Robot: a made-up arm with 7 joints. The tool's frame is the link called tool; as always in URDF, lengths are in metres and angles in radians.
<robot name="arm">
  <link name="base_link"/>
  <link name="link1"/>
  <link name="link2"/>
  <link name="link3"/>
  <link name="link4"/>
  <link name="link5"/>
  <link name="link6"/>
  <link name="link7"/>
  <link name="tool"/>
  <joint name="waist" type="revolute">
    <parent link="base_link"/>
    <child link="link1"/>
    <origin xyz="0 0 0.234"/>
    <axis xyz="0 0 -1"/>
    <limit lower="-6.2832" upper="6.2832"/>
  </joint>
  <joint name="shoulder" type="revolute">
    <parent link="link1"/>
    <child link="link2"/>
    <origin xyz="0 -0.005 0.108"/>
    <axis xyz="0 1 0"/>
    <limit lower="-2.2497" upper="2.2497"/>
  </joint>
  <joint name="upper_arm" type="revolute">
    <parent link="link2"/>
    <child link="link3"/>
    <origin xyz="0 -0.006 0.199"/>
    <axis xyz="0 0 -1"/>
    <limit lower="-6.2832" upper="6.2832"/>
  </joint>
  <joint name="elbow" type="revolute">
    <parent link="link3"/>
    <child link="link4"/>
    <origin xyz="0 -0.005 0.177"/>
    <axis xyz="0 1 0"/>
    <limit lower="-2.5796" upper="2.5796"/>
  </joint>
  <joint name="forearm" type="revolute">
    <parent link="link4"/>
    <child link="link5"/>
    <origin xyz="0 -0.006 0.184"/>
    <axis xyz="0 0 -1"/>
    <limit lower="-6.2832" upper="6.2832"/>
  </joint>
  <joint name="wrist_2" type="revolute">
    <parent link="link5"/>
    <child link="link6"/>
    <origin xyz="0 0 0.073"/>
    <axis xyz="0 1 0"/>
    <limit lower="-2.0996" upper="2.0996"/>
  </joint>
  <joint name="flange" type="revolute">
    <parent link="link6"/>
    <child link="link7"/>
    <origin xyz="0 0 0.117"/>
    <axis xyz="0 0 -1"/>
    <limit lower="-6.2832" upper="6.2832"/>
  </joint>
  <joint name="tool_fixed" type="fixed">
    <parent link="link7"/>
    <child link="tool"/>
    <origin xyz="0 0 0" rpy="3.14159 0 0"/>
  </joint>
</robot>
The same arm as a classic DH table. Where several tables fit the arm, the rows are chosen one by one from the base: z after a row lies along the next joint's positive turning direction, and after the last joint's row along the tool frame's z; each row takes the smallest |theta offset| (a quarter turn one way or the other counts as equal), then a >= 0, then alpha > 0; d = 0 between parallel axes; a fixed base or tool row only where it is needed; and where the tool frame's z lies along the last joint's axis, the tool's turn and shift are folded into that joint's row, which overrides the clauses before.
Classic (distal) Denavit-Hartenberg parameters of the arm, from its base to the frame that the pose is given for. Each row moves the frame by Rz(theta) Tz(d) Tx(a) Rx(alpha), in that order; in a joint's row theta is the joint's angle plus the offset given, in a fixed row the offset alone. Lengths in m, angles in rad.
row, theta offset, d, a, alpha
base (fixed), 0.0000, 0.0000, 0.0000, 3.1416
waist, 0.0000, -0.3420, 0.0000, 1.5708
shoulder, 0.0000, -0.0110, 0.0000, -1.5708
upper_arm, 0.0000, -0.3760, 0.0000, 1.5708
elbow, 0.0000, -0.0110, 0.0000, -1.5708
forearm, 0.0000, -0.2570, 0.0000, 1.5708
wrist_2, 0.0000, 0.0000, 0.0000, -1.5708
flange, 0.0000, -0.1170, 0.0000, 0.0000
Joint limits (rad, base to tool): -6.2832..6.2832 -2.2497..2.2497 -6.2832..6.2832 -2.5796..2.5796 -6.2832..6.2832 -2.0996..2.0996 -6.2832..6.2832

